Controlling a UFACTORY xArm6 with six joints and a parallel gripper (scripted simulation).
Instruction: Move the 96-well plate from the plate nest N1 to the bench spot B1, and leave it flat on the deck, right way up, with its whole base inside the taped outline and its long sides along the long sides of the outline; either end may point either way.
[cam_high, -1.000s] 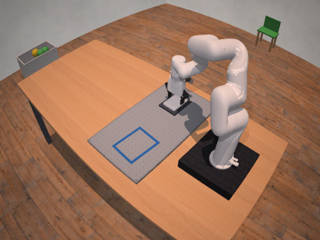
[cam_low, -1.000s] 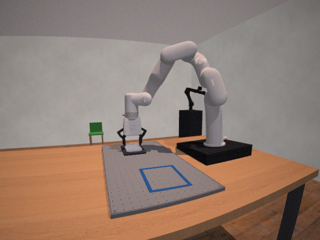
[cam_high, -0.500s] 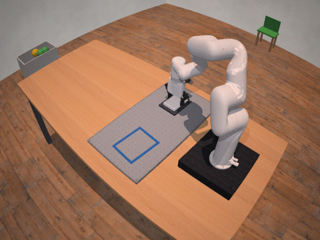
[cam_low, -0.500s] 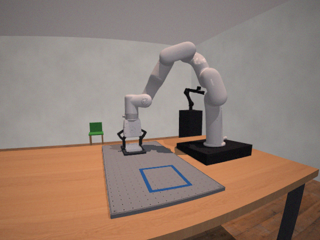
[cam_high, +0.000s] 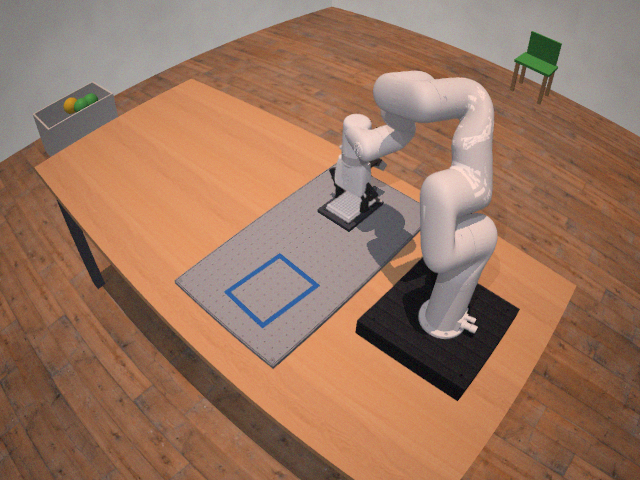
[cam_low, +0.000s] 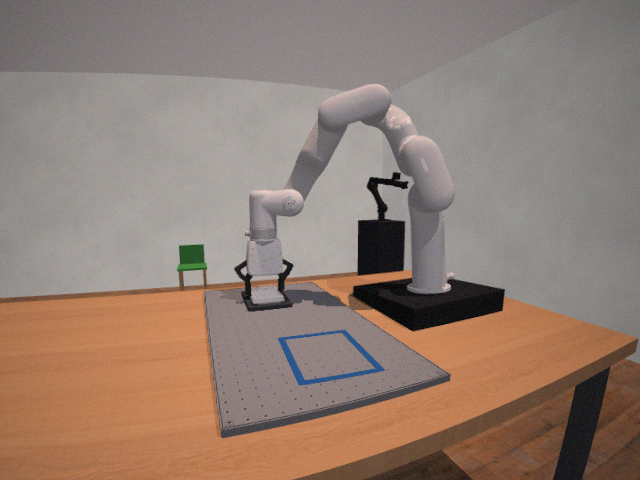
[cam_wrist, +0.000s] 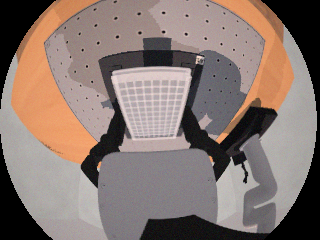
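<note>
Now: the white 96-well plate 1 cm below my hand. Round my hand: black plate nest 2 cm below.
</note>
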